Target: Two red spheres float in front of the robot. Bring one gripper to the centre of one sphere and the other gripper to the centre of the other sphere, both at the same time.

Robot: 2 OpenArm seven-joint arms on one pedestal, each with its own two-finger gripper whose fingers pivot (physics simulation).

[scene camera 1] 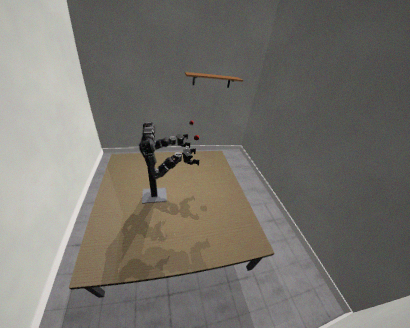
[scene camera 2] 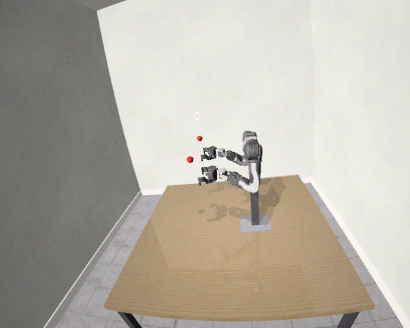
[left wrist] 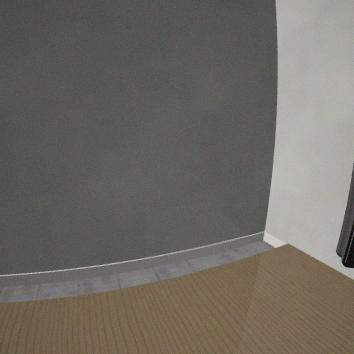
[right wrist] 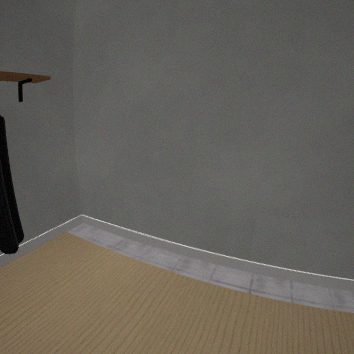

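Observation:
One red sphere [scene camera 1: 191, 122] [scene camera 2: 189, 159] floats on the left arm's side. The other red sphere [scene camera 1: 196, 137] [scene camera 2: 199, 138] floats on the right arm's side. My left gripper [scene camera 1: 187, 140] [scene camera 2: 201, 177] is open and empty, lower than the first sphere and apart from it. My right gripper [scene camera 1: 196, 156] [scene camera 2: 202, 154] is open and empty, lower than the second sphere and apart from it. Part of a dark finger shows at the right edge of the left wrist view and at the left edge of the right wrist view. Neither sphere shows in the wrist views.
The wooden table [scene camera 1: 220, 245] [scene camera 2: 300, 280] lies below both arms, with their shadows on it. The pedestal [scene camera 1: 153, 180] [scene camera 2: 255, 207] stands on a grey base plate. An orange-brown shelf [scene camera 1: 214, 76] [right wrist: 35, 78] hangs on the grey wall, higher than the spheres.

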